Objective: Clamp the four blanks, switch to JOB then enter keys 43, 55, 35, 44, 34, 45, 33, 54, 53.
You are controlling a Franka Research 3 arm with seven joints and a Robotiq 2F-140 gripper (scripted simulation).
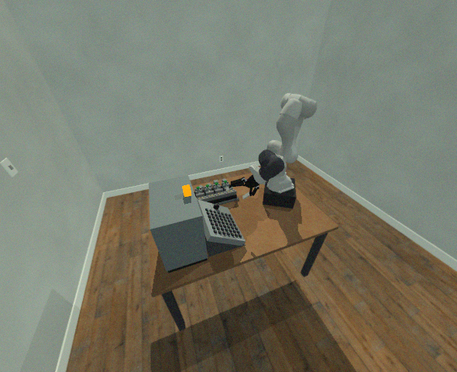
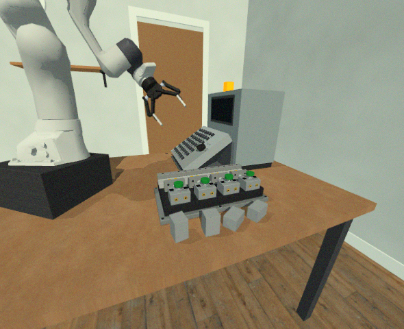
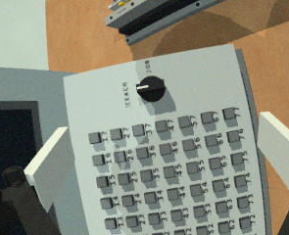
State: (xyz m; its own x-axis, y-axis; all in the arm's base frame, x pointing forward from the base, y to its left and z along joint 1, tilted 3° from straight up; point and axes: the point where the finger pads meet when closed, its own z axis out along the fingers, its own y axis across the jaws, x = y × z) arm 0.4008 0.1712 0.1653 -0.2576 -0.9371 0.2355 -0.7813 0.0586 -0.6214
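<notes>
The key lies 140 mm below my hand, 140 mm ahead of it and 90 mm to the left of it. The rest, counted from my hand: selector knob (150 mm below, 130 mm ahead, 70 mm to the right); sloped keypad (200 mm below, 150 mm ahead, 40 mm to the left).
</notes>
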